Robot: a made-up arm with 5 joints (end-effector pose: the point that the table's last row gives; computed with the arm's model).
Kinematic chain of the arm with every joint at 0, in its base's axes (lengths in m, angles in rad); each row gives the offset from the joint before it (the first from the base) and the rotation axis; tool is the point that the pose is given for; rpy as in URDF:
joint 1: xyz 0.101 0 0.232 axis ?
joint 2: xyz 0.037 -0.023 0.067 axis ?
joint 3: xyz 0.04 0 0.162 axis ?
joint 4: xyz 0.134 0 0.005 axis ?
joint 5: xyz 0.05 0.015 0 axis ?
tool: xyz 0 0 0 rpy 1.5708 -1.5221 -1.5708
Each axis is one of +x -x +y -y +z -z.
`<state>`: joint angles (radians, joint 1 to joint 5).
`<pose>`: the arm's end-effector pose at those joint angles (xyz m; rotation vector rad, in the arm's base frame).
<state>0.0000 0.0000 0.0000 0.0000 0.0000</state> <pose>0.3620 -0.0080 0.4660 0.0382 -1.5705 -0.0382</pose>
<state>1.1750 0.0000 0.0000 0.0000 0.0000</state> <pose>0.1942 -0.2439 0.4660 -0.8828 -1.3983 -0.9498</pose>
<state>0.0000 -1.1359 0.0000 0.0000 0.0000</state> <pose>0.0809 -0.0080 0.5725 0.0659 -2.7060 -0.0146</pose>
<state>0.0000 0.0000 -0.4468 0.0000 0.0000</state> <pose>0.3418 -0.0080 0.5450 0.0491 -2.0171 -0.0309</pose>
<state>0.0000 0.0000 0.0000 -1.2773 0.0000</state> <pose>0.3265 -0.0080 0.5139 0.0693 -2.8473 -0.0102</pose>
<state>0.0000 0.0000 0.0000 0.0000 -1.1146</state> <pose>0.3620 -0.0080 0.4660 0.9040 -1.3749 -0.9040</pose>
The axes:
joint 1: -z
joint 2: +y
joint 3: +y
joint 4: +y
joint 5: -x

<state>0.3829 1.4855 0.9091 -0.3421 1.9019</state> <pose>0.1757 -0.0387 0.1339 0.4741 0.2306 1.4396</pose>
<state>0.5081 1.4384 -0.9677 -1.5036 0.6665</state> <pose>0.4030 -0.1774 0.2674 -1.3898 -2.2024 0.0394</pose>
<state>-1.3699 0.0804 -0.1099 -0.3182 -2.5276</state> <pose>0.1629 0.2636 0.4833 1.8439 0.7846 -0.7971</pose>
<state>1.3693 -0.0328 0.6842 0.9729 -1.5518</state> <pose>0.1289 -0.1766 0.3350 -0.0092 0.0792 -2.9688</pose>
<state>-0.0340 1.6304 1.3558 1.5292 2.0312</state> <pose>0.1562 -0.0061 0.2728 2.5034 1.7000 0.2529</pose>
